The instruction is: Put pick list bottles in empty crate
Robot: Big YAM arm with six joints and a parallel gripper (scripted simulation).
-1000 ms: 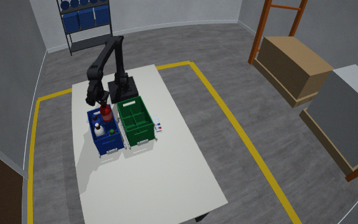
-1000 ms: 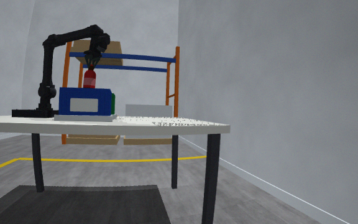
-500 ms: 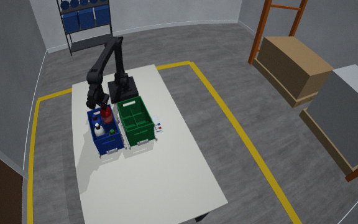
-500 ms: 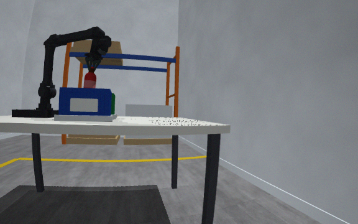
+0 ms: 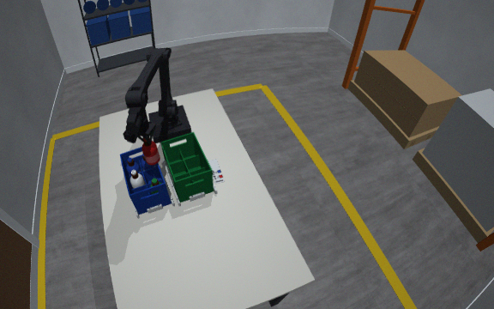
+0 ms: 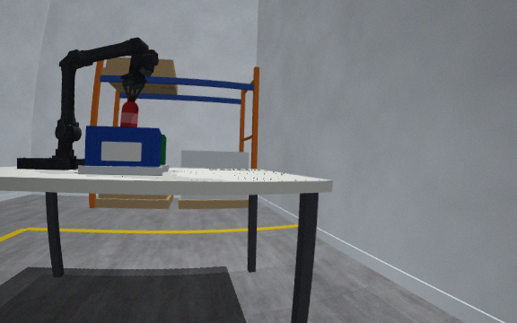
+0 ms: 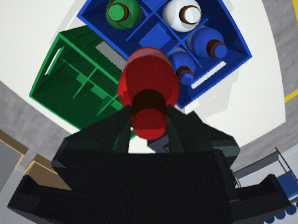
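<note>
The red bottle is 60 mm below my hand. The rest, counted from my hand: blue crate 70 mm to the right, 240 mm below; then blue bottle 90 mm behind, 20 mm to the right, 240 mm below; then green bottle 90 mm ahead, 30 mm to the right, 240 mm below.
</note>
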